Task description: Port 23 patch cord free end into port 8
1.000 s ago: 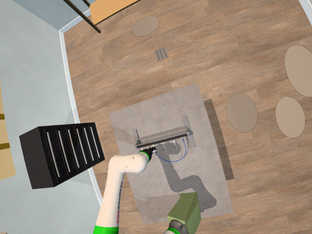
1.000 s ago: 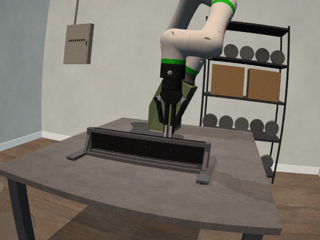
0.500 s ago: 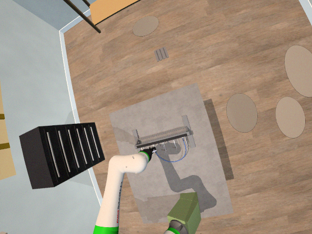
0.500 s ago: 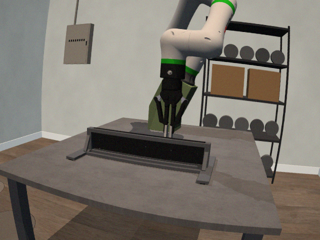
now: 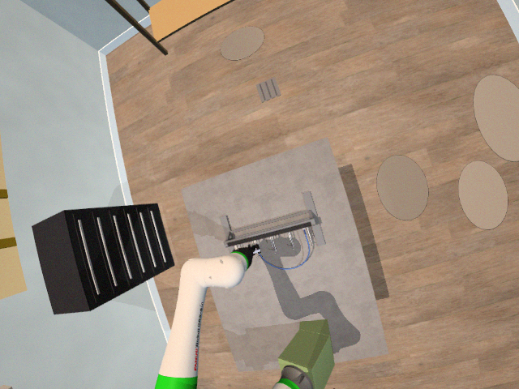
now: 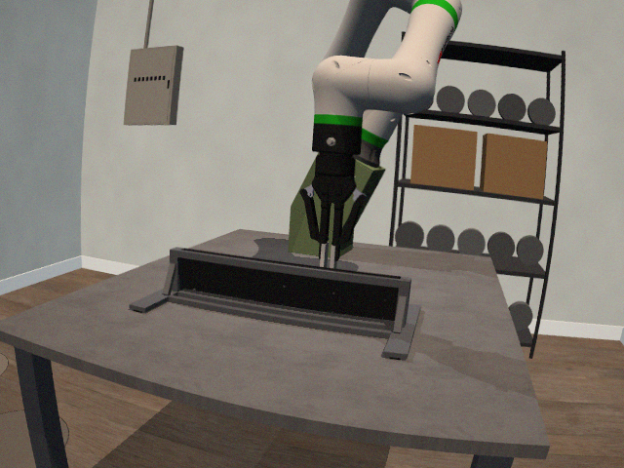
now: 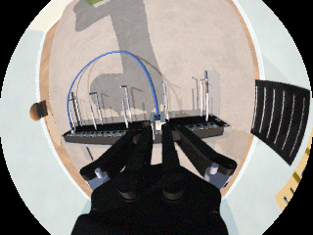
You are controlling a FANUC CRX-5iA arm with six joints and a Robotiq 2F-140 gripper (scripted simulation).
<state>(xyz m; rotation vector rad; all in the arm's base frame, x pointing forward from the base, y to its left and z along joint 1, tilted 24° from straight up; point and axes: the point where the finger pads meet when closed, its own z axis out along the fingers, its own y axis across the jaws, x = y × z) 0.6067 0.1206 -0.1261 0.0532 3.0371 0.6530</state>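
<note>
Now: the plug 1 cm ahead of my hand and 3 cm below it.
</note>
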